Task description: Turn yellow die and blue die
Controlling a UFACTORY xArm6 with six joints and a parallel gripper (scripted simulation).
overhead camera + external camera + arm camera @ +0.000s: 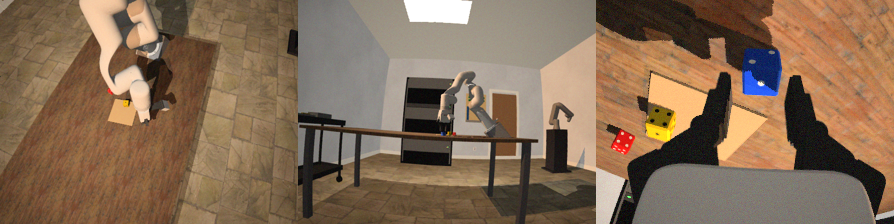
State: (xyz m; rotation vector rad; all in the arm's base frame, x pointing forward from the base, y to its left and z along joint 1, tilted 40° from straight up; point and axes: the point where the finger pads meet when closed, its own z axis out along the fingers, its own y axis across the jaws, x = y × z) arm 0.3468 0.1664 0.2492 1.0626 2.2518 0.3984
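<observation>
The blue die lies 4 cm below my hand. Round my hand: yellow die 14 cm to the right, 4 cm below, 4 cm behind; red die 26 cm to the right, 8 cm behind, 4 cm below; tan mat 13 cm to the right, 5 cm below, 1 cm ahead.
</observation>
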